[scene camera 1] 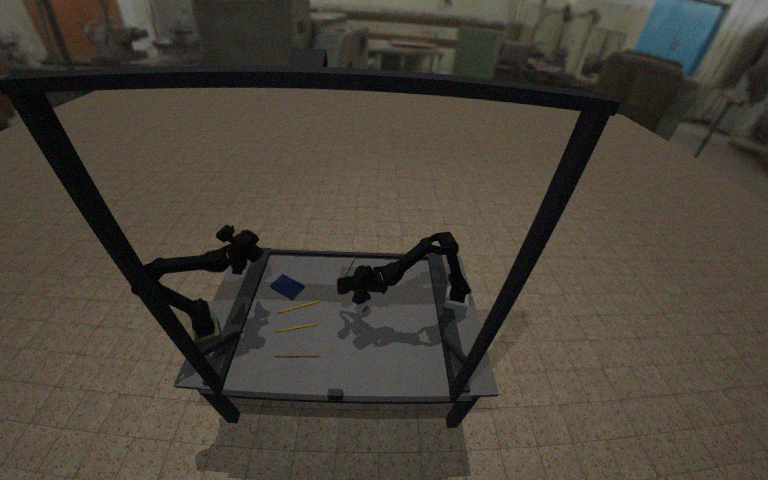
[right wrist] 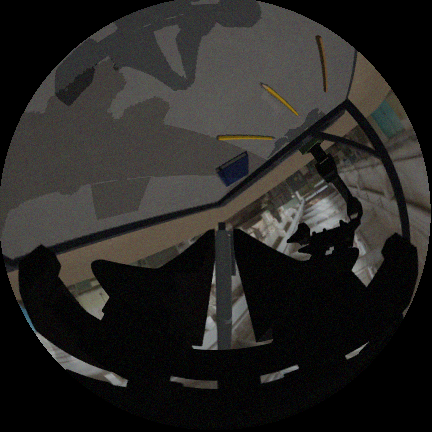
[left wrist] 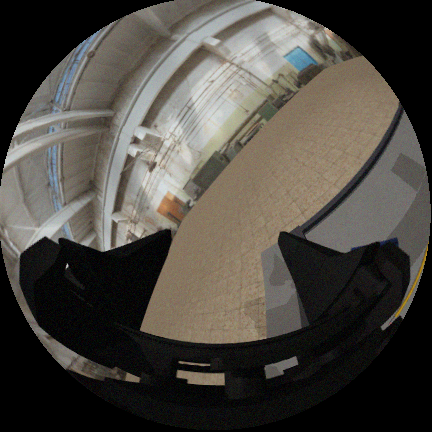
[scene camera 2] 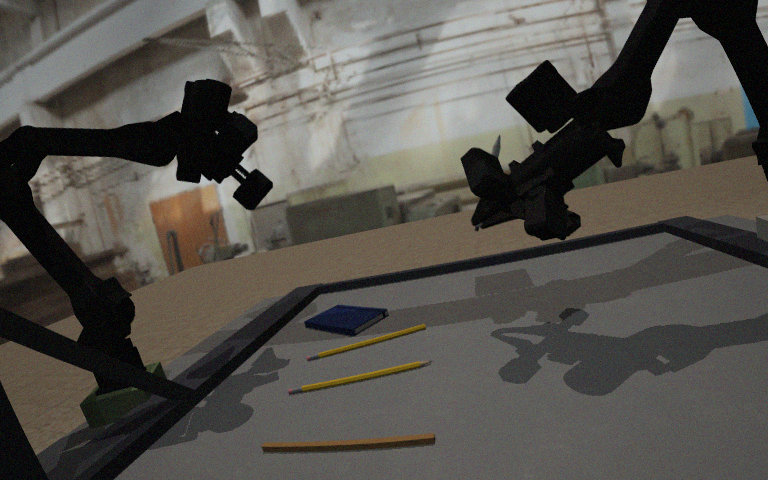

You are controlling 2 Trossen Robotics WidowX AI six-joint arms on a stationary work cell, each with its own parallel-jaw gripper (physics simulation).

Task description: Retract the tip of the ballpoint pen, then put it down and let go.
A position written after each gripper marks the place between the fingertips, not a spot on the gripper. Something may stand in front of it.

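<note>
The left gripper (scene camera 2: pixel 238 170) is open and holds nothing; the right wrist view shows the left gripper (right wrist: pixel 292 246), and so does the left wrist view, with the left gripper (left wrist: pixel 226 236). The right gripper (scene camera 2: pixel 476 224) is in the scene as well, and the right wrist view also shows the right gripper (right wrist: pixel 223 234). An orange pencil (scene camera 2: pixel 422 439) rests on the table, and a blue notebook (scene camera 2: pixel 350 320) rests on the table too. In the left wrist view the orange pencil is out of frame.
</note>
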